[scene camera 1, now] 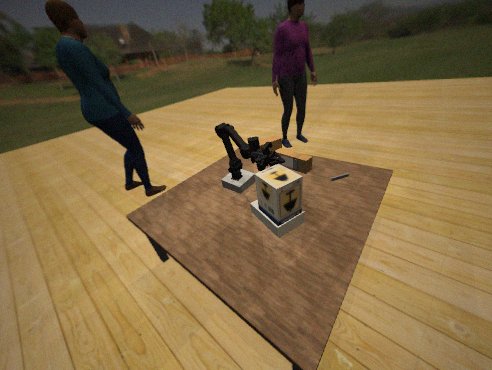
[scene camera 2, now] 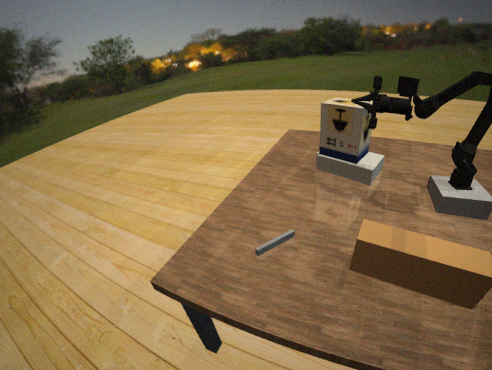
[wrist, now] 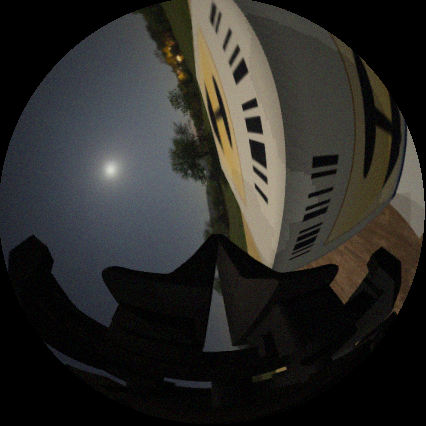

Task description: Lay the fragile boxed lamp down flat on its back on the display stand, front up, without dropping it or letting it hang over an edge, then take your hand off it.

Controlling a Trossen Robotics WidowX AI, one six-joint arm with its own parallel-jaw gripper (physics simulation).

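Frame: origin at the arm's base, x ahead, y left, z up, level; centimetres.
Where they show: gripper, fingertip midpoint: (scene camera 1: 284,161) (scene camera 2: 351,100) (wrist: 215,238); arm's base at its link origin: (scene camera 1: 237,177) (scene camera 2: 459,185).
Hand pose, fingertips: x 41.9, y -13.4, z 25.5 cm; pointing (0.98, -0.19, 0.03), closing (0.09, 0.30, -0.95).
Things, the pixels of their top centre, and the offset from my fingertips. Level surfaces: height alone.
- brown table at its surface level: dz -32.1 cm
- long orange-brown block at its top centre: (scene camera 2: 424,245) (scene camera 1: 292,153) dx -13.6, dy +50.4, dz -21.1 cm
- small grey bar at its top centre: (scene camera 2: 275,239) (scene camera 1: 340,175) dx +22.2, dy +43.3, dz -29.9 cm
The boxed lamp (scene camera 1: 279,197) (scene camera 2: 342,131) (wrist: 317,110), a white carton with yellow panels, black lamp pictures and a blue band at its foot, stands upright on the pale display stand (scene camera 1: 279,230) (scene camera 2: 345,168) (wrist: 414,182). My gripper (scene camera 1: 283,161) (scene camera 2: 354,101) (wrist: 215,238) is shut and empty, held about level. Its tips are at the carton's top, on the side toward the arm base; whether they touch it I cannot tell. In the wrist view the carton's top and one side fill the upper right.
The arm base (scene camera 1: 237,183) (scene camera 2: 461,201) stands on the brown table (scene camera 1: 220,225) (scene camera 2: 240,280). A long orange-brown block (scene camera 1: 303,164) (scene camera 2: 420,260) and a small grey bar (scene camera 1: 340,177) (scene camera 2: 275,242) lie on it. Two people (scene camera 1: 92,80) (scene camera 1: 292,50) stand beyond the table.
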